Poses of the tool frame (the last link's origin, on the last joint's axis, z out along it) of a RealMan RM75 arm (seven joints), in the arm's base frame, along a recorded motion.
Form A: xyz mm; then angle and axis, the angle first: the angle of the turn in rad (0 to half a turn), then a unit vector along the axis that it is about.
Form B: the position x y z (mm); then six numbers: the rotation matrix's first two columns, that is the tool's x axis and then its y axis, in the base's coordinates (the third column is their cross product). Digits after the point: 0 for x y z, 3 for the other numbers.
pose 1, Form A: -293, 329, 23, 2.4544, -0.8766, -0.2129, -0.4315
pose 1, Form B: -293, 329, 23, 0.589, 0.057, 0.806, 0.605, -0.693, -0.393
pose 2, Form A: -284, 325, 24, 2.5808, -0.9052, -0.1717, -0.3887
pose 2, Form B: -284, 325, 24, 0.667, 0.080, 0.741, 0.494, -0.792, -0.358
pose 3, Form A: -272, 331, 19, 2.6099, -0.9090, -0.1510, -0.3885
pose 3, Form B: -272, 331, 19, 0.677, 0.059, 0.734, 0.453, -0.819, -0.352
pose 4, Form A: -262, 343, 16, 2.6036, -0.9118, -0.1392, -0.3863
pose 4, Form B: -262, 343, 16, 0.687, 0.038, 0.726, 0.434, -0.823, -0.367
